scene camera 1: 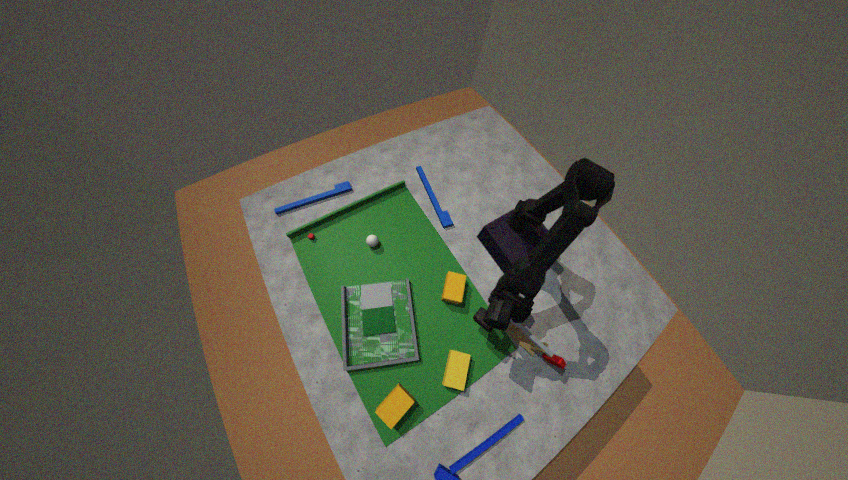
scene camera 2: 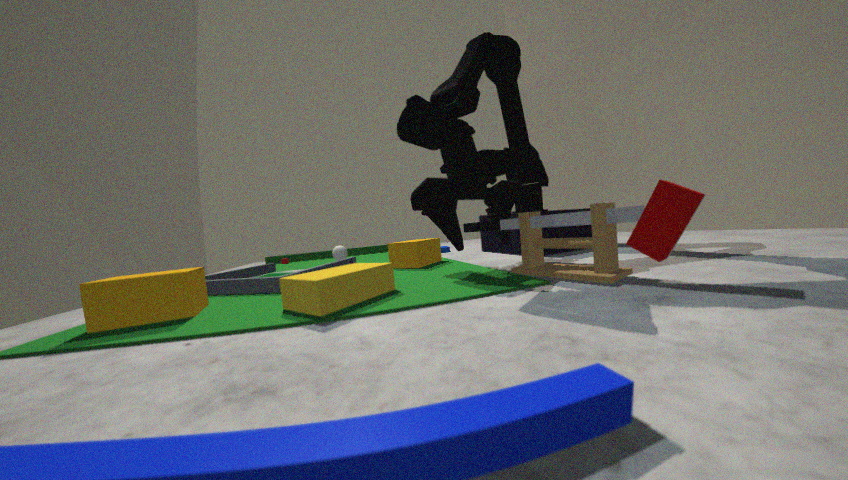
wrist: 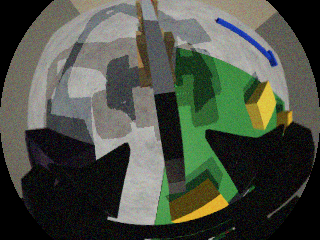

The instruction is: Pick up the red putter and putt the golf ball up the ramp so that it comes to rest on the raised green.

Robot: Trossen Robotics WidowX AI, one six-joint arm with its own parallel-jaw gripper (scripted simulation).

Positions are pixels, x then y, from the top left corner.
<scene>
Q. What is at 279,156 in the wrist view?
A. The gripper.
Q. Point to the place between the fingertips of the gripper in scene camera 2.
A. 484,247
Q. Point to a small wooden stand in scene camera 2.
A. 606,269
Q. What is the gripper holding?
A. Nothing.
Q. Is the gripper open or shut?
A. Open.
</scene>
